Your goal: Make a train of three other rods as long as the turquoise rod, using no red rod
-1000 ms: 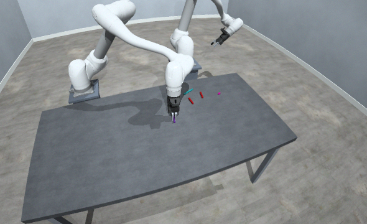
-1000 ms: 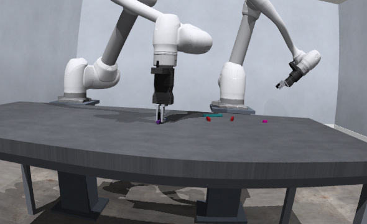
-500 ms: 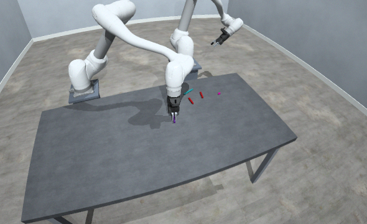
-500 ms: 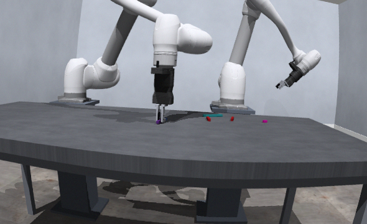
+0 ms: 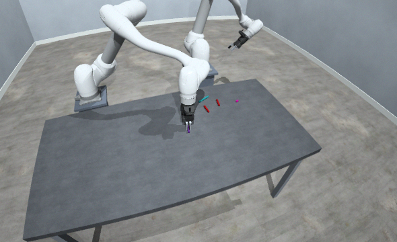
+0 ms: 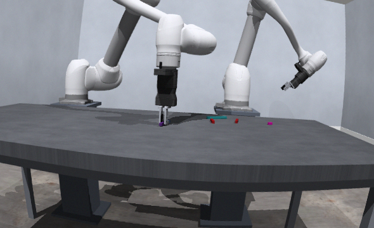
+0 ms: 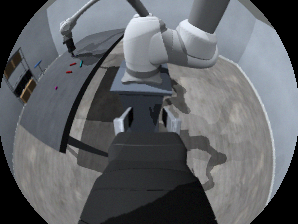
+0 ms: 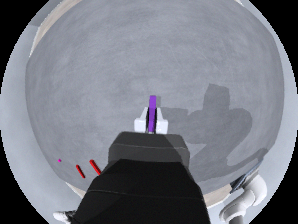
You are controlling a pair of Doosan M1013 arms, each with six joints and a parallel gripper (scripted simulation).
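My right hand is 2 cm above the purple rod. Also, from my right hand: blue rod 6 cm behind, 2 cm to the left, 2 cm below; grey rod 5 cm behind, 2 cm to the left, 2 cm below; turquoise rod 24 cm to the left, 23 cm behind, 2 cm below.
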